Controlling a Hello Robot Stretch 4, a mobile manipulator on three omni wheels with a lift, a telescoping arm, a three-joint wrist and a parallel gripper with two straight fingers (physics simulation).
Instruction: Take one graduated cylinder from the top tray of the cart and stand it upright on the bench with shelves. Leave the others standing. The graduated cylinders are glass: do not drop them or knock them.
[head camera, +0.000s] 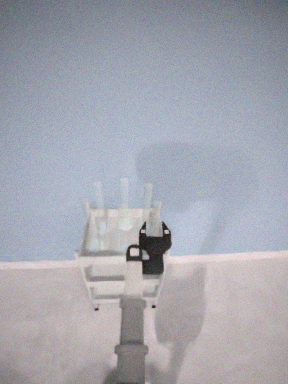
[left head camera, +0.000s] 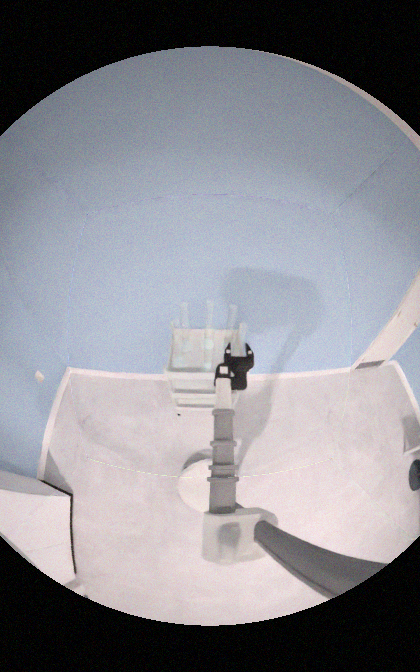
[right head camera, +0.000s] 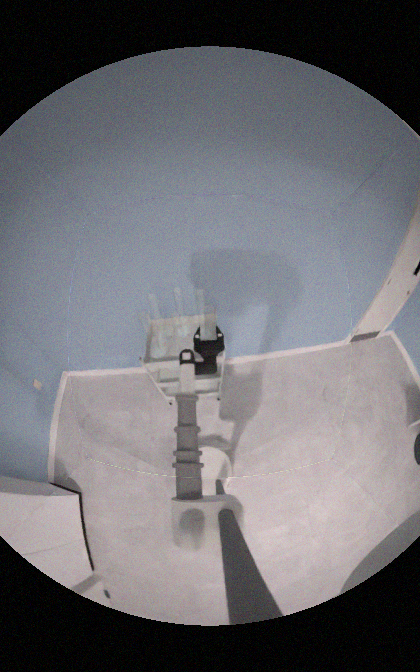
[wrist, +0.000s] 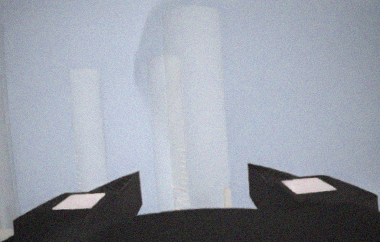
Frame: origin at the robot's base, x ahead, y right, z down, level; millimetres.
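Where they show: gripper, fingertip midpoint: (head camera: 154, 222) (wrist: 194, 184).
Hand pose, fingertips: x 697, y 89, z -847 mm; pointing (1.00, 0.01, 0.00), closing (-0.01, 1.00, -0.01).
Note:
After its pixels a point has its place.
The white cart (head camera: 102, 260) {x 598, y -159, z -665 mm} (left head camera: 192, 371) (right head camera: 160, 363) stands against the blue wall, with several clear graduated cylinders upright on its top tray. My gripper (head camera: 155, 230) (left head camera: 239, 349) (right head camera: 208, 333) (wrist: 194, 184) {x 697, y 89, z -847 mm} is open at the tray's near right. A cylinder (head camera: 154, 217) {x 681, y 86, z -901 mm} (left head camera: 242, 332) (right head camera: 208, 320) (wrist: 200, 100) {x 679, y 97, z -908 mm} stands upright between the two fingers in these views; its lower part is hidden by the gripper, and no finger contact is visible. Other cylinders, one at the left (head camera: 98, 195) {x 809, y -190, z -912 mm} (wrist: 89, 125) {x 844, y -52, z -890 mm}, one in the middle (head camera: 124, 192) {x 841, y -62, z -910 mm} and one at the back right (head camera: 148, 194) {x 811, y 60, z -927 mm}, stand apart. I cannot identify the bench with shelves.
My extended arm (head camera: 132, 322) {x 252, y 1, z -954 mm} (left head camera: 222, 435) (right head camera: 187, 425) reaches to the cart's front. A white box-like unit (left head camera: 35, 520) (right head camera: 40, 520) stands at the lower left. A pale upright structure (left head camera: 392, 320) (right head camera: 387, 295) stands at the right. The wall is close behind the cart.

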